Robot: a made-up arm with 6 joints.
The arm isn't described. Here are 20 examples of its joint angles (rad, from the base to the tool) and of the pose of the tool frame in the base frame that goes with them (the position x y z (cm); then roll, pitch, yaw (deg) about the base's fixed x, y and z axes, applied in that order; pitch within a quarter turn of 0, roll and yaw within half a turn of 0).
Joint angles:
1: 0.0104 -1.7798 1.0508 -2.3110 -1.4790 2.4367
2: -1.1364 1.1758 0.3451 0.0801 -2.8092 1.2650
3: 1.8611 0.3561 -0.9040 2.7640 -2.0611 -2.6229
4: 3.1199 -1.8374 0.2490 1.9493 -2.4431 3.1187
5: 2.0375 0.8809 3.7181 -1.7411 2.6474 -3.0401
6: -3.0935 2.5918 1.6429 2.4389 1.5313 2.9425
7: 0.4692 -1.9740 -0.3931 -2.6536 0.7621 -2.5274
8: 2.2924 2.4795 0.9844 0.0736 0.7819 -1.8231
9: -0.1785 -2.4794 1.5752 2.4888 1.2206 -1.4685
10: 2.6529 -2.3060 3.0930 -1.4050 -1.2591 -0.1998
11: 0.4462 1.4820 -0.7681 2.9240 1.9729 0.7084
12: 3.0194 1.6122 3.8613 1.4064 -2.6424 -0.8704
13: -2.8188 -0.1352 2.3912 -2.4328 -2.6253 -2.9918
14: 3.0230 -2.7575 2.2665 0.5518 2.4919 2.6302
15: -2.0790 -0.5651 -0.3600 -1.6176 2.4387 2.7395
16: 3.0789 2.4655 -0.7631 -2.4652 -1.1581 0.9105
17: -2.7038 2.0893 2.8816 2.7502 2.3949 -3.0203
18: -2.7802 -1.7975 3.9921 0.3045 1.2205 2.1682
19: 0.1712 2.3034 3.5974 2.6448 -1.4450 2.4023
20: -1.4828 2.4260 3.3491 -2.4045 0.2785 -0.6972
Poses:
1: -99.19 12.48 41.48 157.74 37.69 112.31
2: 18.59 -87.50 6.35 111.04 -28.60 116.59
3: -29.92 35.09 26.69 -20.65 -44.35 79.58
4: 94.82 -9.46 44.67 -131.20 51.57 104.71
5: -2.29 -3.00 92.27 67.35 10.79 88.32
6: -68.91 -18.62 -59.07 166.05 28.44 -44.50
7: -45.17 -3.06 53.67 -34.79 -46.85 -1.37
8: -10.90 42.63 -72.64 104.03 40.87 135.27
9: -52.44 25.63 -69.41 106.34 -10.64 134.29
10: 21.72 -7.80 -67.08 149.84 19.68 -122.44
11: 14.29 28.52 -15.79 -24.68 -60.34 -178.10
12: -6.21 4.07 48.87 103.08 39.38 135.34
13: 45.25 -0.90 118.08 55.86 53.90 -128.46
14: -3.40 17.58 -74.77 -174.30 -66.33 -134.62
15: -11.79 -23.09 60.25 -61.31 10.66 101.96
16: 15.67 -16.63 -3.03 -110.07 42.59 -54.76
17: -63.74 -50.28 38.19 81.52 74.46 -50.14
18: -2.47 19.50 -9.08 -144.03 -38.79 -138.11
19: 42.30 25.18 39.00 -145.66 -21.04 -139.75
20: 21.66 -76.76 14.94 -172.06 -40.09 -98.93
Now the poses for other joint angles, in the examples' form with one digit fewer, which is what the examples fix.
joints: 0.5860 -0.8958 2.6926 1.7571 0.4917 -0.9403
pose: -70.0 -42.0 16.7 122.3 17.6 -175.5
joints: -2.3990 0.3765 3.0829 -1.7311 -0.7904 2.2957
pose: 16.1 10.4 113.9 162.6 -11.2 -3.1
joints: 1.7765 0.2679 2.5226 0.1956 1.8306 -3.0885
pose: 23.6 -17.1 113.9 -14.8 52.9 -96.4
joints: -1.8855 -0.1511 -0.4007 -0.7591 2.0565 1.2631
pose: -25.9 -32.6 50.8 27.0 -47.5 136.2
